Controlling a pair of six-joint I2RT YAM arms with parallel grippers.
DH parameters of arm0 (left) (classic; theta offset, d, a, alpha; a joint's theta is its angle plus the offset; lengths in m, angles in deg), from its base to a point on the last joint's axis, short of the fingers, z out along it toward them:
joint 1: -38.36 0.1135 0.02 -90
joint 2: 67.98 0 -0.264 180
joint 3: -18.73 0 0.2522 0
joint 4: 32.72 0 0.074 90
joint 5: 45.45 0 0 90
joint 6: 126.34 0.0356 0 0
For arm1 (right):
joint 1: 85.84 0.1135 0.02 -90
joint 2: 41.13 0 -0.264 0
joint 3: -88.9 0 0.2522 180
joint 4: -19.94 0 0.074 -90
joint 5: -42.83 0 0 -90
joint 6: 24.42 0.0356 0 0
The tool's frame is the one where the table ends.
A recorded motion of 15 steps. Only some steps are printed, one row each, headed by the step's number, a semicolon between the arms.
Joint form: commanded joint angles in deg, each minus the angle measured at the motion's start. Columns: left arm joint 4, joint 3, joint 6, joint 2, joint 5, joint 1; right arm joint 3, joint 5, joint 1, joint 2, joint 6, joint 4.
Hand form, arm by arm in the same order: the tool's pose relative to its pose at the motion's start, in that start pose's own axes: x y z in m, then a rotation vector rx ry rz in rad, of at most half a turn. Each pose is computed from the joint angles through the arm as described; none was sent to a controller.
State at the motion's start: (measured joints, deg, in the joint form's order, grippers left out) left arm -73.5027 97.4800 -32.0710 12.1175 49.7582 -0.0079; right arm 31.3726 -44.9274 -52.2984 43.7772 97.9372 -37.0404
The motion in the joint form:
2: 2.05 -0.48 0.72 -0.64 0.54 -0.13; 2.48 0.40 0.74 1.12 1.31 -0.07
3: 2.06 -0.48 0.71 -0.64 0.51 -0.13; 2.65 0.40 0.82 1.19 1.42 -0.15
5: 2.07 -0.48 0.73 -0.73 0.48 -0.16; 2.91 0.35 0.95 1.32 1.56 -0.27
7: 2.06 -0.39 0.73 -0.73 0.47 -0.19; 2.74 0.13 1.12 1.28 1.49 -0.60
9: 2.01 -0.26 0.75 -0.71 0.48 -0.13; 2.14 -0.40 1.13 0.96 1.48 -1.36
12: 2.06 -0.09 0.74 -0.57 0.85 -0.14; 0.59 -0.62 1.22 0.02 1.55 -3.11
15: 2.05 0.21 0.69 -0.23 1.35 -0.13; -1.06 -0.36 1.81 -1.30 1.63 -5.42
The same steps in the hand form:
2: -0.0025 -0.0011 -0.0023 0.0080 -0.0390 0.0177; 0.0106 -0.0037 0.0130 0.0286 0.0584 0.0127
3: -0.0025 -0.0010 -0.0023 0.0075 -0.0392 0.0176; 0.0116 -0.0039 0.0138 0.0317 0.0631 0.0135
5: -0.0027 -0.0012 -0.0028 0.0072 -0.0409 0.0184; 0.0130 -0.0043 0.0151 0.0373 0.0702 0.0140
7: -0.0031 -0.0014 -0.0030 0.0073 -0.0422 0.0189; 0.0132 -0.0038 0.0144 0.0416 0.0700 0.0097
9: -0.0037 -0.0010 -0.0033 0.0066 -0.0433 0.0186; 0.0120 -0.0033 0.0111 0.0477 0.0626 0.0089
12: -0.0045 -0.0012 -0.0030 0.0131 -0.0452 0.0189; 0.0095 -0.0010 0.0022 0.0437 0.0498 0.0080
15: -0.0055 -0.0013 -0.0020 0.0217 -0.0450 0.0180; 0.0094 0.0026 -0.0087 0.0332 0.0434 -0.0011

